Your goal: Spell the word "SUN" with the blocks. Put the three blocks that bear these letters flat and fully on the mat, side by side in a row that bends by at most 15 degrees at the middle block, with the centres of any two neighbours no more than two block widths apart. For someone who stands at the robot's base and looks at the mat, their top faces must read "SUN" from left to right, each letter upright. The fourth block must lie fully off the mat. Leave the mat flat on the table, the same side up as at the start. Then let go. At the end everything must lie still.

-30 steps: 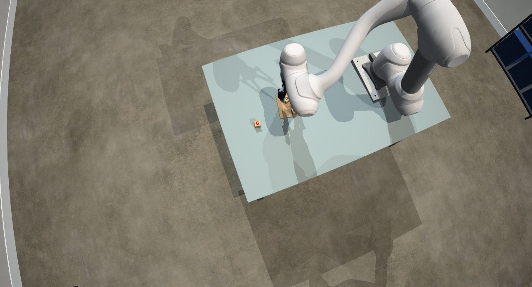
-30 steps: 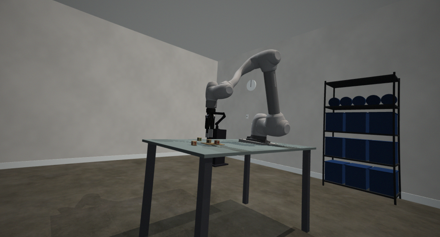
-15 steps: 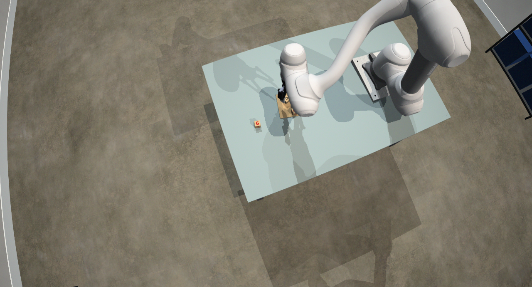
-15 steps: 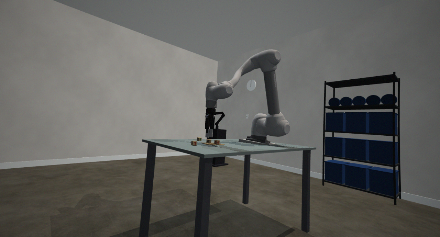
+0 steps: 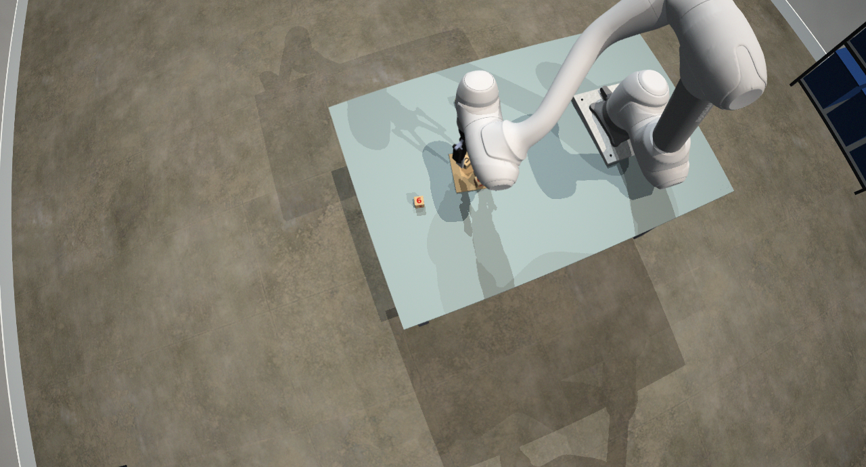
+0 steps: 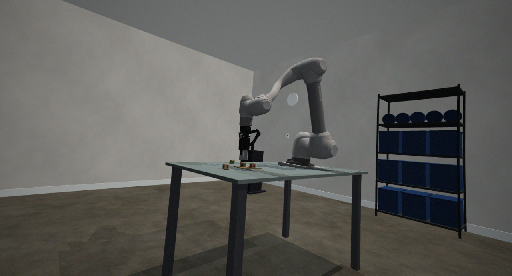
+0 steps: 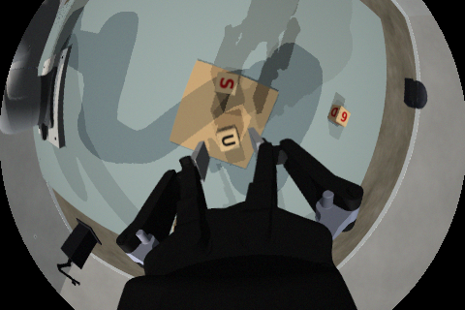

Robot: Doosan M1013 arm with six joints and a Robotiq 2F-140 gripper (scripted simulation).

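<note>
My hand is 1 cm past the mat, 3 cm to the right of it and 8 cm above it. Round my hand: S block: 1 cm behind, 8 cm to the left, 6 cm below; N block: 9 cm behind, 22 cm to the right, 6 cm below; 6 block: 20 cm ahead, 6 cm to the left, 6 cm below.
</note>
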